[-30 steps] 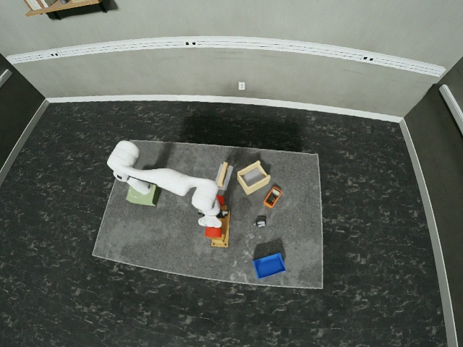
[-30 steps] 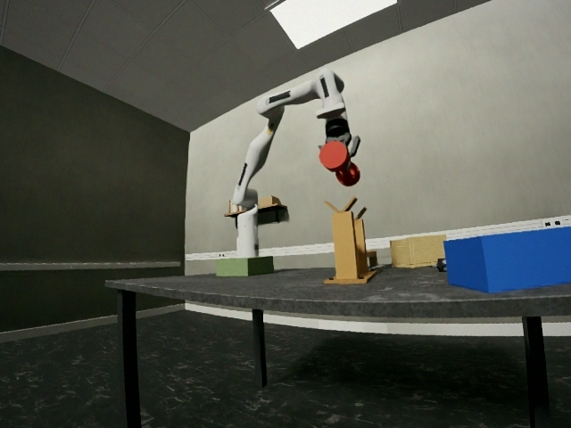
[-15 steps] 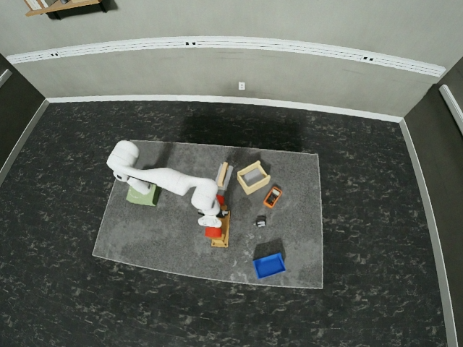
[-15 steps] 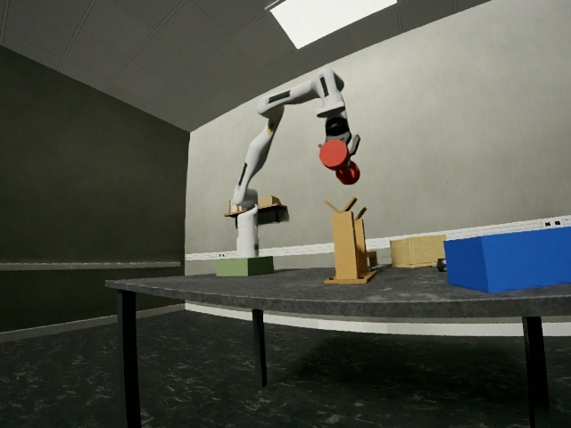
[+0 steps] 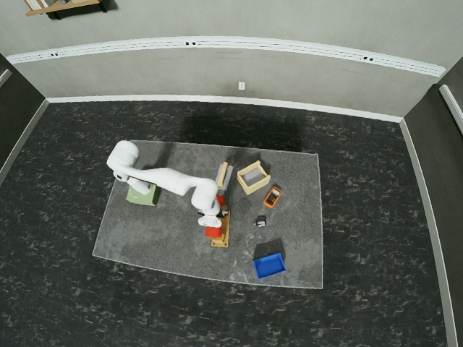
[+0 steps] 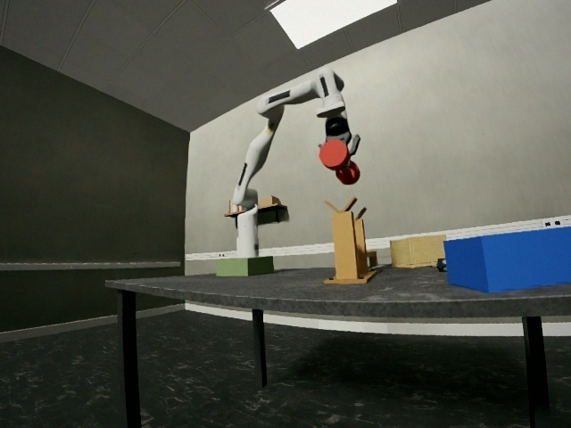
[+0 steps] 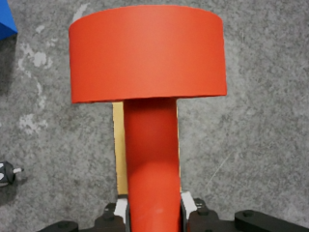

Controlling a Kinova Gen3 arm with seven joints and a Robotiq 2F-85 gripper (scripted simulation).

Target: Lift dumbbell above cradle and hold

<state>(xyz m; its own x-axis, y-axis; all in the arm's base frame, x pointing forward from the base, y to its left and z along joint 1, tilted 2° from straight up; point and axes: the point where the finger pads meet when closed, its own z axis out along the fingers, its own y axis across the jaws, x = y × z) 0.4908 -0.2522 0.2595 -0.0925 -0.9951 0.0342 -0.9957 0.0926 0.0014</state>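
My hand is right at the red dumbbell. From my hand the other things lie so: tan wooden cradle (24 cm below); dark object (24 cm ahead, 2 cm to the left, 31 cm below).
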